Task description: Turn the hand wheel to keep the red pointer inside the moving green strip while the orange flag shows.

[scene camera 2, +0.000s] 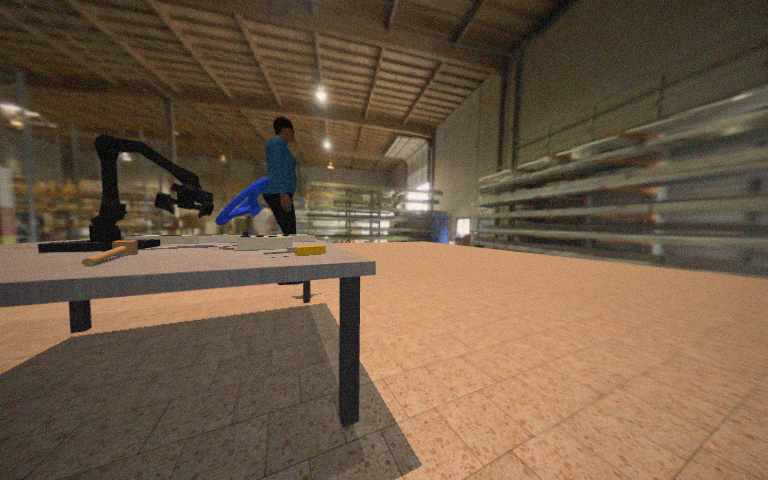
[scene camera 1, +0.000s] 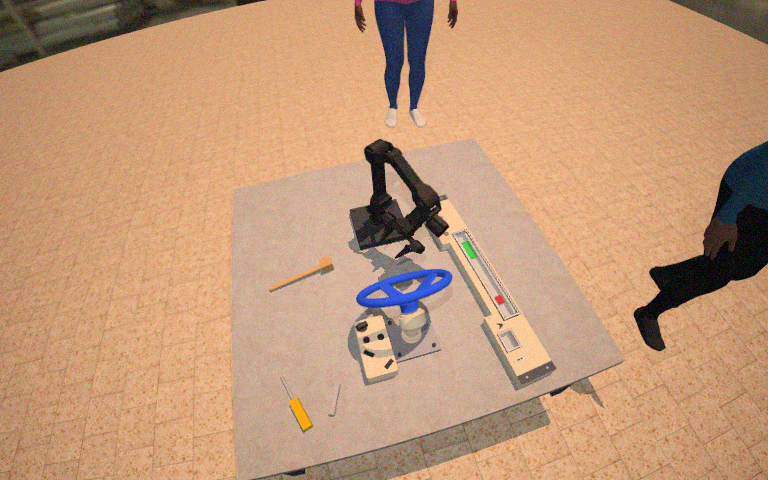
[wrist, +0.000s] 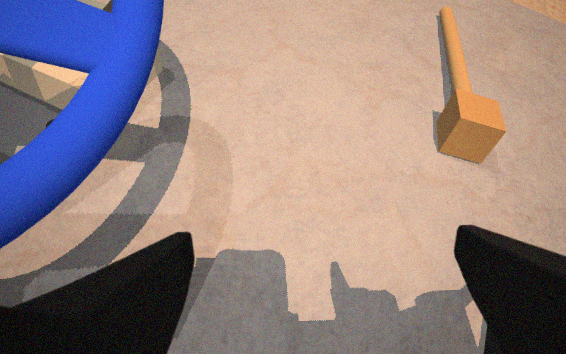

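Where they show: gripper, fingertip midpoint: [scene camera 2: 187, 215] [scene camera 1: 387, 250] [wrist: 325, 244]; arm's base at its link origin: [scene camera 2: 105, 241] [scene camera 1: 378, 218].
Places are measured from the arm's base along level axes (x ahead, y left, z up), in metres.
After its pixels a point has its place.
The blue hand wheel [scene camera 1: 408, 306] {x 0.511, y -0.078, z 0.164 m} [scene camera 2: 223, 217] {x 0.381, y -0.166, z 0.100 m} [wrist: 127, 65] {x 0.354, y -0.106, z 0.096 m} stands tilted on a cream post. The long cream gauge [scene camera 1: 535, 353] {x 0.758, y 0.267, z 0.011 m} lies on the table beside it. In its slot the red pointer [scene camera 1: 499, 300] {x 0.540, y 0.258, z 0.011 m} is near the end by the small window, well apart from the green strip [scene camera 1: 469, 249] {x 0.300, y 0.268, z 0.012 m} near the other end. No orange flag shows in these views. My gripper [scene camera 1: 421, 244] [scene camera 2: 184, 210] {x 0.248, y -0.049, z 0.106 m} [wrist: 325, 244] {x 0.248, y -0.049, z 0.106 m} is open and empty, above the table on the arm-base side of the wheel, not touching it. In the wrist view, the wheel rim is beyond the left finger.
A wooden mallet [scene camera 1: 324, 264] {x 0.153, y -0.277, z 0.014 m} [scene camera 2: 110, 254] {x 0.161, y -0.416, z -0.012 m} [wrist: 470, 127] {x 0.147, y -0.249, z 0.009 m} lies on the table [scene camera 1: 271, 226] {x -0.172, y -0.452, z -0.028 m}. A cream control box [scene camera 1: 378, 362] sits beside the wheel post. A yellow-handled screwdriver [scene camera 1: 300, 414] {x 0.658, y -0.492, z -0.001 m} [scene camera 2: 310, 250] {x 0.649, y -0.509, z -0.013 m} and a thin rod [scene camera 1: 335, 401] {x 0.651, y -0.380, z -0.014 m} lie at the near side. Two people stand beyond the table.
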